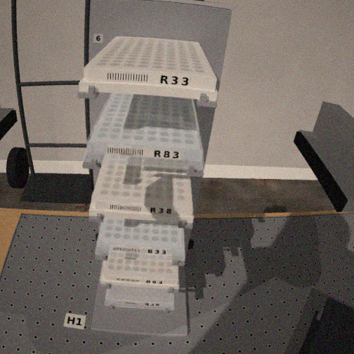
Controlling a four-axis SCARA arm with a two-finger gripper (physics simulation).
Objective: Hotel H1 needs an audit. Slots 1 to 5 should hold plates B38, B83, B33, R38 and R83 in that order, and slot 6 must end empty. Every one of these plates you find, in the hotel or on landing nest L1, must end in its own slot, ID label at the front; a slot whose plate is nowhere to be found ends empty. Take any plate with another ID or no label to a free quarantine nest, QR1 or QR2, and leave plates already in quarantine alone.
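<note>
Hotel H1 stands ahead with plates stacked in six slots, labels at the front. A white plate R33 is on top beside the number 6. Below it come a translucent plate R83, a white plate R38, a translucent plate B33 and a white plate whose small label looks like B83. The lowest translucent plate has a label too small to read surely. My gripper is open and empty, its fingers wide apart at the left and right edges, above and in front of the hotel. L1 does not show.
The H1 tag lies on the perforated board left of the hotel's foot. A black block-like object shows partly at the lower right. A hand truck stands behind at the left, by the wall. Shadows fall across the board.
</note>
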